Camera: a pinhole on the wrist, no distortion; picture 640 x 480 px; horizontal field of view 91.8 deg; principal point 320.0 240.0 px. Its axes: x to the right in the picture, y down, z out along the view. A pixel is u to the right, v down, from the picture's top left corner.
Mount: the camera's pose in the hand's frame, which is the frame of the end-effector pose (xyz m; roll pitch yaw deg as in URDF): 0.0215 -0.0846 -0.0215 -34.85 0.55 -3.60
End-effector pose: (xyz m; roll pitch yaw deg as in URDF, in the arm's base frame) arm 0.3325 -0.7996 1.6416 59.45 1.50 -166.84
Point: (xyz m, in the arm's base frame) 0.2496 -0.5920 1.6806
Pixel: 333.2 38.2
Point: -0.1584 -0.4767 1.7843
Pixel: 610.4 46.5
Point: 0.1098 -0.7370 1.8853
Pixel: 460.5 300.0
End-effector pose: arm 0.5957 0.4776 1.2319 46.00 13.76 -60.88
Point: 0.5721 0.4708 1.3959
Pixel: 210.4 325.0
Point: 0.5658 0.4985 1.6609
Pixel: 198.6 315.7
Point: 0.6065 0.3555 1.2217
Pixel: 594.6 289.8
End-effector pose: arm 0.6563 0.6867 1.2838 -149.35 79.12 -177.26
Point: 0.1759 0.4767 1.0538
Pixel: behind the camera
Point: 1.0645 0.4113 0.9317
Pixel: 466.5 82.2
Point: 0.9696 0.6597 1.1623
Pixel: 337.6 234.3
